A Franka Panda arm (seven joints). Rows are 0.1 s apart.
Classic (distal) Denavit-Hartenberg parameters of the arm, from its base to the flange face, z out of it. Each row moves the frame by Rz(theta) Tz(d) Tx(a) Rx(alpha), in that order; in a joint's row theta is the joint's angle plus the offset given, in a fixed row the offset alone. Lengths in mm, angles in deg.
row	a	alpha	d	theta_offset
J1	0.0	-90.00	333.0	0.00
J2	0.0	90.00	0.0	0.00
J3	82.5	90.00	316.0	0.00
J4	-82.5	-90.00	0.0	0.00
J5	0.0	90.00	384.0	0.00
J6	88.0	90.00	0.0	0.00
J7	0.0	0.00	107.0	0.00
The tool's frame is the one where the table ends.
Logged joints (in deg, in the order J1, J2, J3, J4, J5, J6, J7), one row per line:
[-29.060 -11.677 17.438 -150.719 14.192 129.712 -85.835]
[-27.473 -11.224 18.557 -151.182 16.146 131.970 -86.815]
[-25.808 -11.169 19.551 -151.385 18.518 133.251 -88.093]
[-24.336 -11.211 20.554 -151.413 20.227 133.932 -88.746]
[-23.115 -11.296 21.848 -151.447 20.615 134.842 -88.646]
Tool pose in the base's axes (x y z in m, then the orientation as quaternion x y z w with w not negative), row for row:
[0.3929 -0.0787 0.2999 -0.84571 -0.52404 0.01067 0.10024]
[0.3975 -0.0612 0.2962 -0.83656 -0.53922 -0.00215 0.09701]
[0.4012 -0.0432 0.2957 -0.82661 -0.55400 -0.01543 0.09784]
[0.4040 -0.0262 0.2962 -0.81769 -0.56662 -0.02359 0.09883]
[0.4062 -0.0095 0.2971 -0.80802 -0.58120 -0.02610 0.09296]
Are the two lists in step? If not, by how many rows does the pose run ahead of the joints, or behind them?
They are in step.
